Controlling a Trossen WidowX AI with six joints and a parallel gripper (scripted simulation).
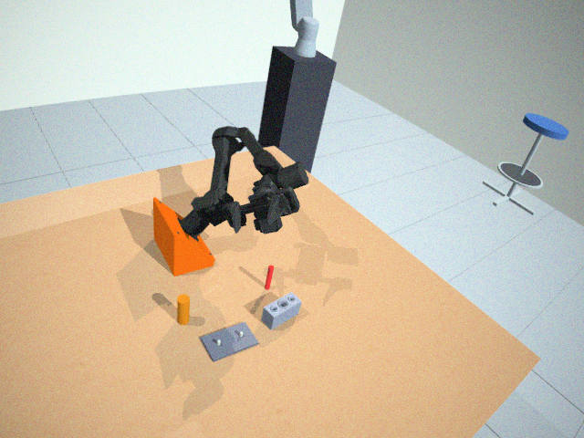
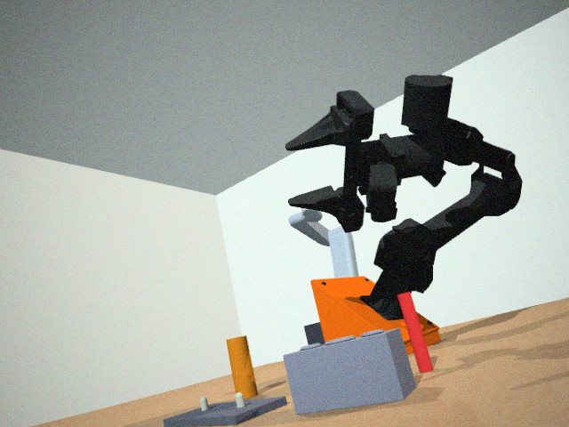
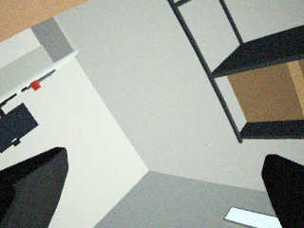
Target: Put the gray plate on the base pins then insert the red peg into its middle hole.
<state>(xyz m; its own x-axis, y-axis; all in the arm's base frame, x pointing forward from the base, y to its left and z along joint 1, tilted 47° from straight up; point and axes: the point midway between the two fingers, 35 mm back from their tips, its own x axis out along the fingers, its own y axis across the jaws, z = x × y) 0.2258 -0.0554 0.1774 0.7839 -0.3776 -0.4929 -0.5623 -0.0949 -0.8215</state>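
My gripper tip is now 8 cm short of the gray plate, 8 cm to the right of it and 22 cm above it. Also, from my gripper tip: short orange cylinder 1 cm ahead, 16 cm to the right, 22 cm below; gray base 10 cm ahead, 7 cm to the right, 25 cm below; red peg 3 cm behind, 9 cm to the left, 22 cm below.
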